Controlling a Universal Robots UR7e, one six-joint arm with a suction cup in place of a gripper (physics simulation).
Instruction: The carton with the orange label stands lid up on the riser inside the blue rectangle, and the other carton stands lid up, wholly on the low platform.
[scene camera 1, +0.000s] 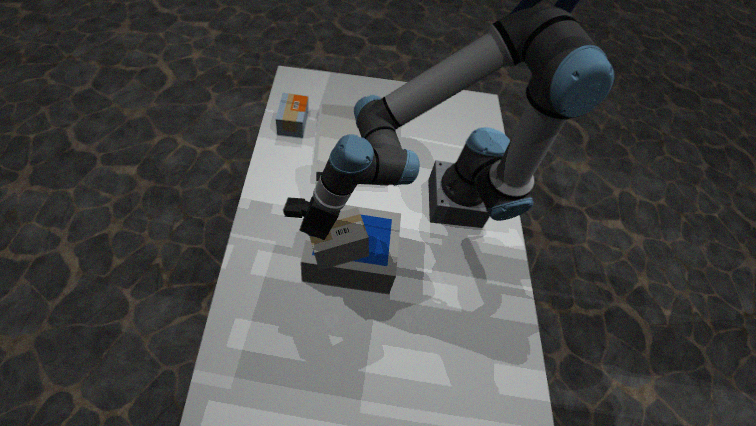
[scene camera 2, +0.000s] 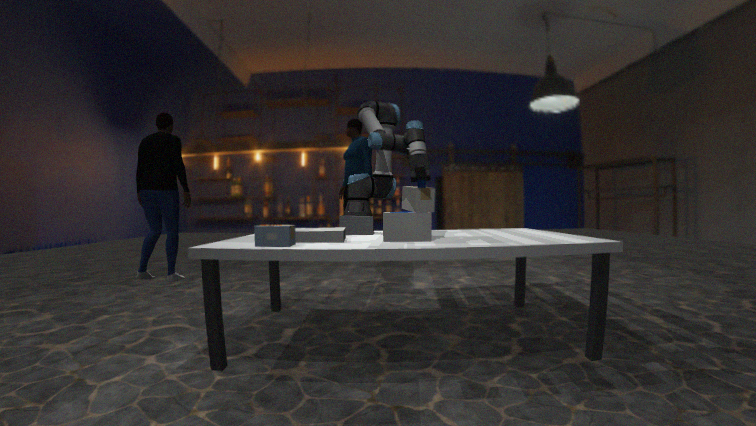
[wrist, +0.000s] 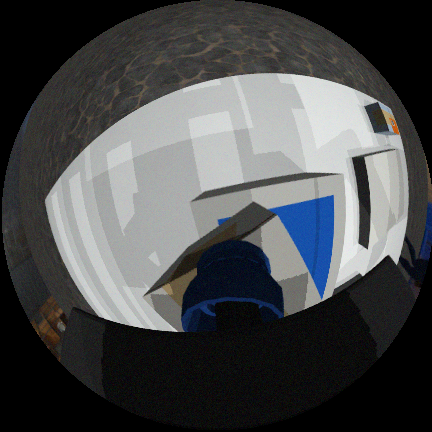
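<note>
The carton with the orange label (scene camera 1: 290, 119) (scene camera 2: 274, 236) (wrist: 381, 119) stands on the table at the far left, its label on the upward face. The other carton (scene camera 1: 341, 248) (scene camera 2: 419, 201) (wrist: 255, 213) is plain grey with tan tape and a barcode. It is turned askew and looks tilted, at the riser (scene camera 1: 343, 277) (scene camera 2: 407, 227) (wrist: 265, 184), over part of the blue rectangle (scene camera 1: 378, 240) (wrist: 312, 225). My suction cup (scene camera 2: 421, 183) (wrist: 233, 250) is against its upper side and holds it. The cup is hidden in scene camera 1. The low platform (scene camera 1: 333, 138) (scene camera 2: 320, 234) (wrist: 384, 187) bears no carton.
The robot's base block (scene camera 1: 457, 214) (scene camera 2: 356, 225) stands right of the riser in scene camera 1. My arm hangs over part of the low platform there. The white table (scene camera 1: 296, 378) (scene camera 2: 492, 248) has its edge beyond the orange-labelled carton. Two people stand behind the table in scene camera 2.
</note>
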